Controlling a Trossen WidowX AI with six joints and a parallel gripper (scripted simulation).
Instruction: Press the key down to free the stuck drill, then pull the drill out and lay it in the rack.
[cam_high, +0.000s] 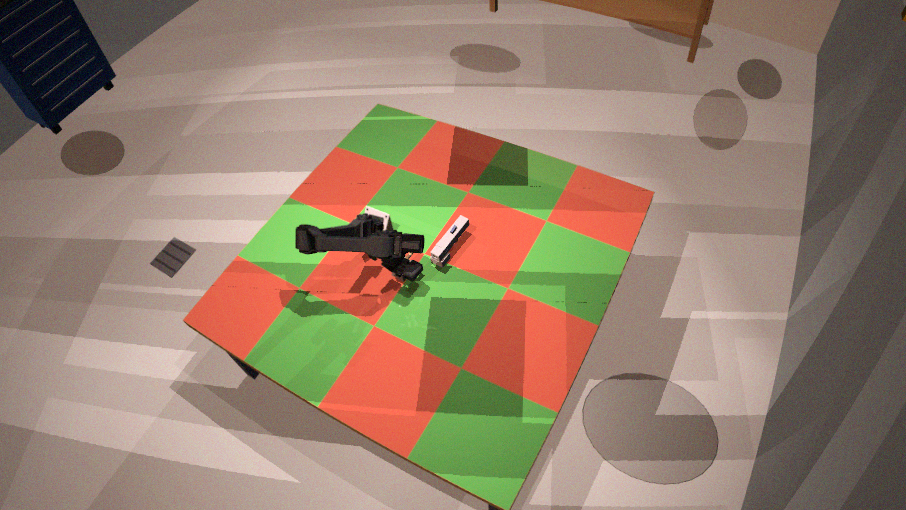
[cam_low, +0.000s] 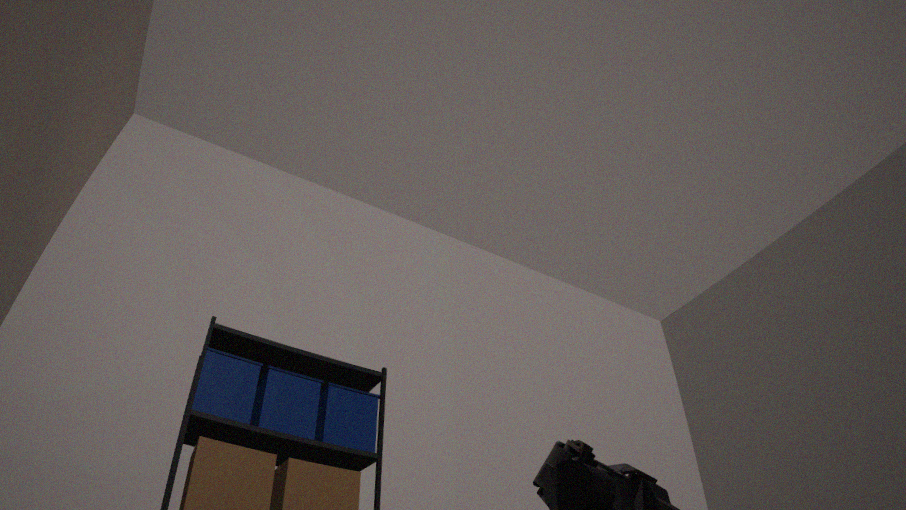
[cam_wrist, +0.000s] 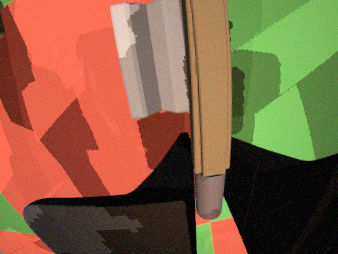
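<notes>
Now: the drill 1 cm ahead of my gripper tip, 4 cm to the left of it and 3 cm above it. Round my gripper tip: small grey block 1 cm behind, 5 cm to the left, 3 cm below.
</notes>
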